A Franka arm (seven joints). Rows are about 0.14 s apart.
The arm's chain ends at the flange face. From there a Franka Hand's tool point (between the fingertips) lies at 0.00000 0.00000 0.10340 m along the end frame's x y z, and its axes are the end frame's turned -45 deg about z.
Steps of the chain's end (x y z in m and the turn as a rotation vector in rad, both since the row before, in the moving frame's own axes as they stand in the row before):
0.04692 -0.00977 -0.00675 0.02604 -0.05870 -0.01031
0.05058 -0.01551 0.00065 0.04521 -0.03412 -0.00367
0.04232 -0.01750 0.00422 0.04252 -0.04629 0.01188
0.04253 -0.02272 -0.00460 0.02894 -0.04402 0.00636
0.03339 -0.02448 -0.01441 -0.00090 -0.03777 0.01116
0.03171 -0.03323 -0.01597 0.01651 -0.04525 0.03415
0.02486 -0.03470 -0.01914 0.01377 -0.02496 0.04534
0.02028 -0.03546 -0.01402 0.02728 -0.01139 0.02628
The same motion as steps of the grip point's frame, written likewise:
0.03767 0.02009 -0.00696 0.05992 -0.02309 -0.01031
0.04753 0.01900 0.00048 0.05609 0.00784 -0.00367
0.04206 0.01106 0.00402 0.06280 -0.00267 0.01188
0.04505 0.00867 -0.00474 0.05159 -0.01066 0.00636
0.03811 0.00359 -0.01448 0.02607 -0.02734 0.01116
0.04390 -0.00562 -0.01609 0.04367 -0.02032 0.03415
0.04136 -0.00981 -0.01918 0.02739 -0.00791 0.04534
0.04061 -0.01355 -0.01407 0.02734 0.01124 0.02628

